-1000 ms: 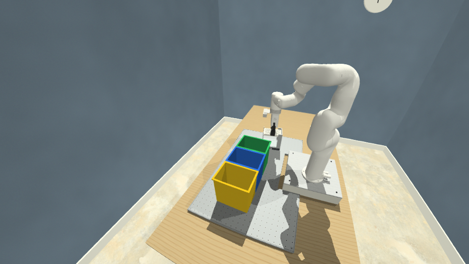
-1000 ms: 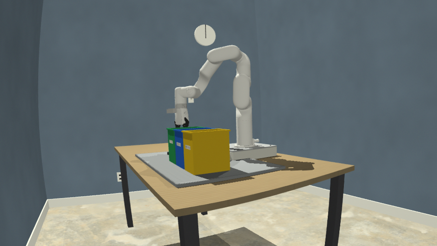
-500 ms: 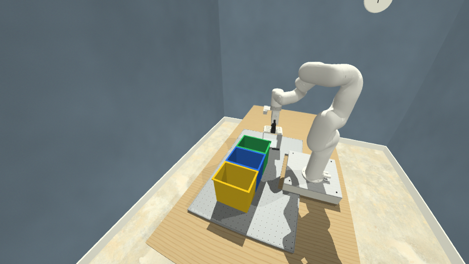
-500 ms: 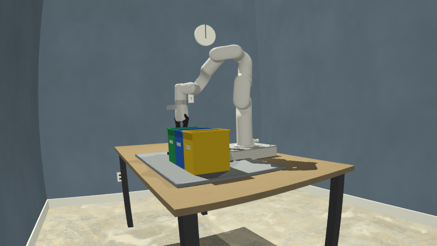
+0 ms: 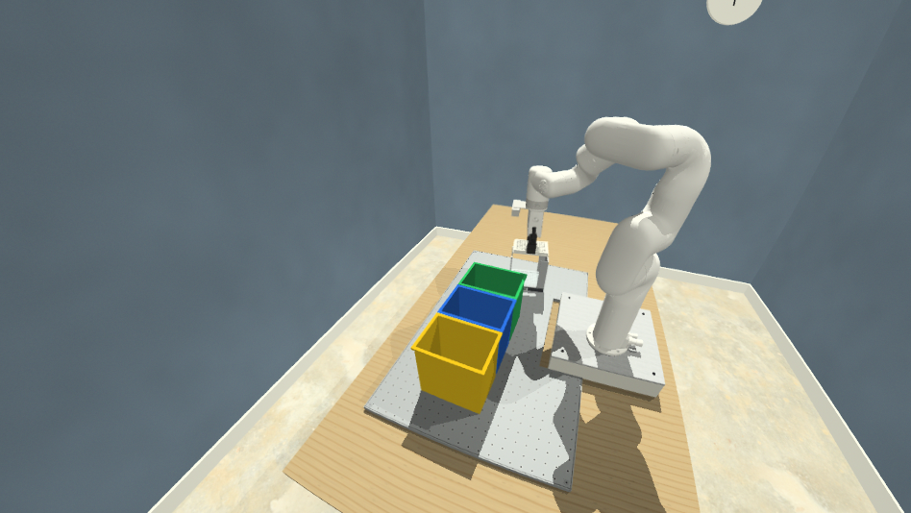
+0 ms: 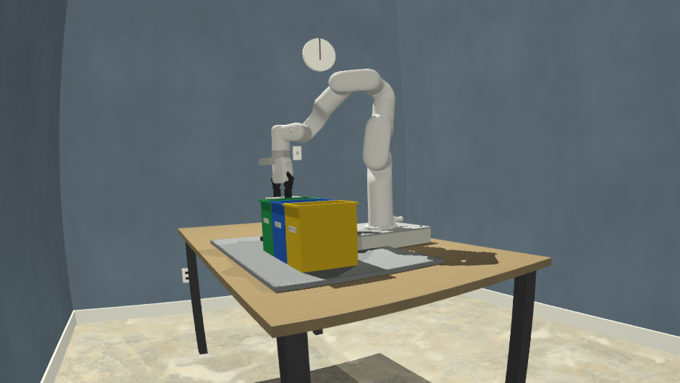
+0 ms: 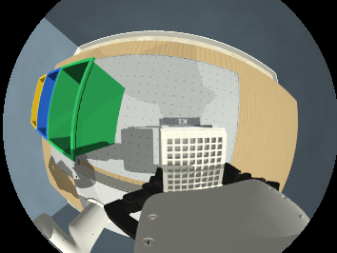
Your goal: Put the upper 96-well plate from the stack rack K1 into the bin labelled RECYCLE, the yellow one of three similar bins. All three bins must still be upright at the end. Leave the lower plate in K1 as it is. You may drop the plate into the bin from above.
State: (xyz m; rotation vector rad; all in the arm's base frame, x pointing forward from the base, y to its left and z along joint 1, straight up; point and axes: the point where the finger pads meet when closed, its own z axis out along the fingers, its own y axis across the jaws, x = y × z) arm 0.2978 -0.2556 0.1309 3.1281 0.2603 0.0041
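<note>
The yellow bin lies 520 mm to the left of my hand, 90 mm below it and 80 mm ahead of it. From my hand the other things lie so: white 96-well plate (10 mm below); green bin (260 mm to the left, 90 mm below, 70 mm ahead); blue bin (390 mm to the left, 90 mm below, 70 mm ahead).
</note>
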